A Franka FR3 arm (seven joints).
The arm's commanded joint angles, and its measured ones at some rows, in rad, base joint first. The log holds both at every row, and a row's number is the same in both.
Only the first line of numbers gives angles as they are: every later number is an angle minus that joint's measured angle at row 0.
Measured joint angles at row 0:
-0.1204, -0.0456, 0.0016, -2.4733, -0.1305, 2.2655, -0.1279
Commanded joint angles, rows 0 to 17:
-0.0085, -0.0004, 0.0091, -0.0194, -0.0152, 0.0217, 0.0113
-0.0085, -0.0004, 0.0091, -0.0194, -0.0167, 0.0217, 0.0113
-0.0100, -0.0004, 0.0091, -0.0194, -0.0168, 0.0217, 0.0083
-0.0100, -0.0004, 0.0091, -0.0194, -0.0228, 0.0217, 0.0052
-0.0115, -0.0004, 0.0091, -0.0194, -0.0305, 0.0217, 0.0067
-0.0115, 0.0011, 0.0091, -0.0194, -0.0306, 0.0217, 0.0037
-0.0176, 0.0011, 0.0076, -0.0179, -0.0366, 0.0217, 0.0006
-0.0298, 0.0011, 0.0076, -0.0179, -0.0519, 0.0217, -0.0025
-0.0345, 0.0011, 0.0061, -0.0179, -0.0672, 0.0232, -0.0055
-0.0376, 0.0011, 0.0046, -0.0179, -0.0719, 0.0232, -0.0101
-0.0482, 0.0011, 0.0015, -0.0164, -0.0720, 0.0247, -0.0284
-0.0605, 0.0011, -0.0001, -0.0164, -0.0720, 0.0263, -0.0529
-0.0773, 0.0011, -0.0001, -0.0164, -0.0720, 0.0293, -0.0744
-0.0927, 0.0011, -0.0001, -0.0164, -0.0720, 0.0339, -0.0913
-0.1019, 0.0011, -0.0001, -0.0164, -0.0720, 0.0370, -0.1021
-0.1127, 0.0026, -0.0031, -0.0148, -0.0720, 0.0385, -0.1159
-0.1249, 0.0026, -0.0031, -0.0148, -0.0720, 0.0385, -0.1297
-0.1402, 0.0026, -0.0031, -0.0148, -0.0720, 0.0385, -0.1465
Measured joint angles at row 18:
-0.0925, -0.0054, -0.0053, 0.0030, -0.0595, 0.0098, -0.0932
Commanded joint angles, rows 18 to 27:
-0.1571, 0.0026, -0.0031, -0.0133, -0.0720, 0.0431, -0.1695
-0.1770, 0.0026, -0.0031, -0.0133, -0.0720, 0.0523, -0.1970
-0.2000, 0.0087, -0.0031, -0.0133, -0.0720, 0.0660, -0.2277
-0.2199, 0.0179, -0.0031, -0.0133, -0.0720, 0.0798, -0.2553
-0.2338, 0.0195, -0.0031, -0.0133, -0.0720, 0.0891, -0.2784
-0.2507, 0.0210, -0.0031, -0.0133, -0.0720, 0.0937, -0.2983
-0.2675, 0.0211, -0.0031, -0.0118, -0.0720, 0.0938, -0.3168
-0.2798, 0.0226, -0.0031, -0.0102, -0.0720, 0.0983, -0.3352
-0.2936, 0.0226, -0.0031, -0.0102, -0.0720, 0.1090, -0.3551
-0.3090, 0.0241, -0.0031, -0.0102, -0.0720, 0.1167, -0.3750
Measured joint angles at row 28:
-0.2540, 0.0016, -0.0094, 0.0024, -0.0606, 0.0674, -0.3097
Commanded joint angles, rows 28 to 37:
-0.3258, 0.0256, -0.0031, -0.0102, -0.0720, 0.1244, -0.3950
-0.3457, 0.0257, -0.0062, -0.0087, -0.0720, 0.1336, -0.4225
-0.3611, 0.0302, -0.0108, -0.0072, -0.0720, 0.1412, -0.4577
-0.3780, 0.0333, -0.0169, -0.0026, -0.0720, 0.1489, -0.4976
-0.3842, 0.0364, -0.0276, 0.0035, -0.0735, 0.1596, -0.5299
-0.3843, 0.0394, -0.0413, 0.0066, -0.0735, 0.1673, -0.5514
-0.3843, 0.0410, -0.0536, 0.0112, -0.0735, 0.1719, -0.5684
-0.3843, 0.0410, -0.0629, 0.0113, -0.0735, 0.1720, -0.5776
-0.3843, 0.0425, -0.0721, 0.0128, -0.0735, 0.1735, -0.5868
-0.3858, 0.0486, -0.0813, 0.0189, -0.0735, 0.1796, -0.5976
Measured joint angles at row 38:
-0.3717, 0.0122, -0.0656, 0.0054, -0.0614, 0.1509, -0.5588
